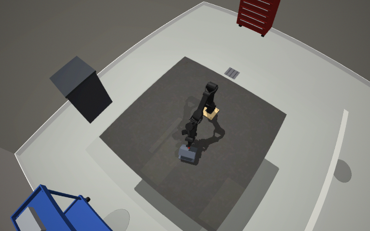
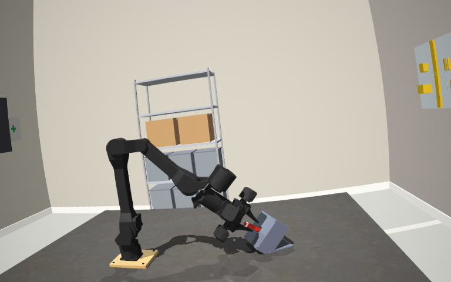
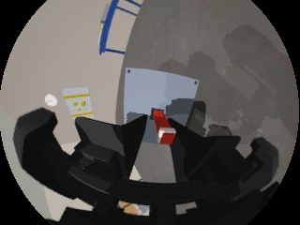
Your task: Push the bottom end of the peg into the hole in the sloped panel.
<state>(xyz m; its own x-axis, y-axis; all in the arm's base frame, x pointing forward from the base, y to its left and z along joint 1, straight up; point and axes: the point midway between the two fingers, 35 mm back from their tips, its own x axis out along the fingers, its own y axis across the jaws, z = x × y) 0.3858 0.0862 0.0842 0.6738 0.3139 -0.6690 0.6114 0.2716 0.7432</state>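
My gripper tip is now 10 mm past the red peg, 10 mm to the left of it and 10 mm below it. Round my gripper tip: grey sloped panel: 30 mm ahead, 10 mm to the left, 30 mm below.
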